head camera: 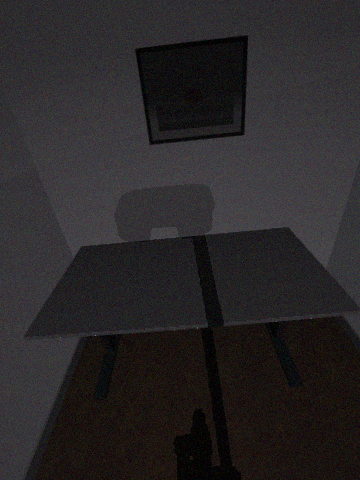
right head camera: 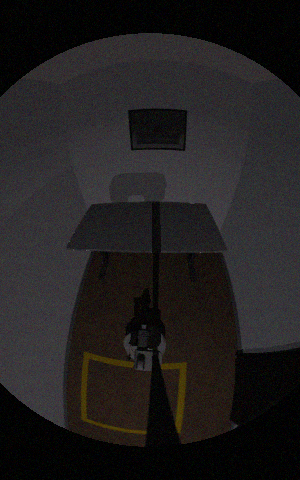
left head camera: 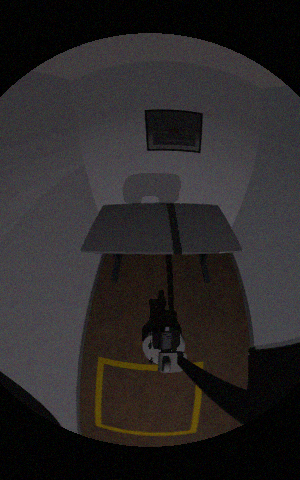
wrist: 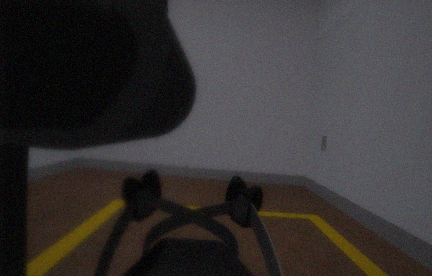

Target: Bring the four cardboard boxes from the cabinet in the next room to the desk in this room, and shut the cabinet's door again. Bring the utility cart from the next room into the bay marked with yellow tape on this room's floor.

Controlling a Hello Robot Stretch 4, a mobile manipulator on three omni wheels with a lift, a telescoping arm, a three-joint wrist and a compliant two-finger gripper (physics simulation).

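The desk (head camera: 140, 285) (left head camera: 135, 227) (right head camera: 115, 227) stands against the wall ahead, with a grey top on two dark legs. No boxes show on it. The bay's yellow tape (left head camera: 99, 395) (right head camera: 84, 390) (wrist: 75, 237) marks a rectangle on the floor behind my base; the base overlaps its near edge in the left and right head views. My gripper (wrist: 193, 189) is open in the wrist view, its two fingertips apart with floor and tape showing between them. It points toward the bay side of the room. The cardboard boxes, cabinet and utility cart do not show.
A dark framed panel (head camera: 195, 90) (left head camera: 174, 131) (right head camera: 158, 130) hangs above the desk. Shadows fall on the wall, desk and floor. A black opening (left head camera: 275, 372) (right head camera: 265, 385) lies behind on the right. Walls stand close on both sides. A small wall plate (wrist: 324, 143) shows in the wrist view.
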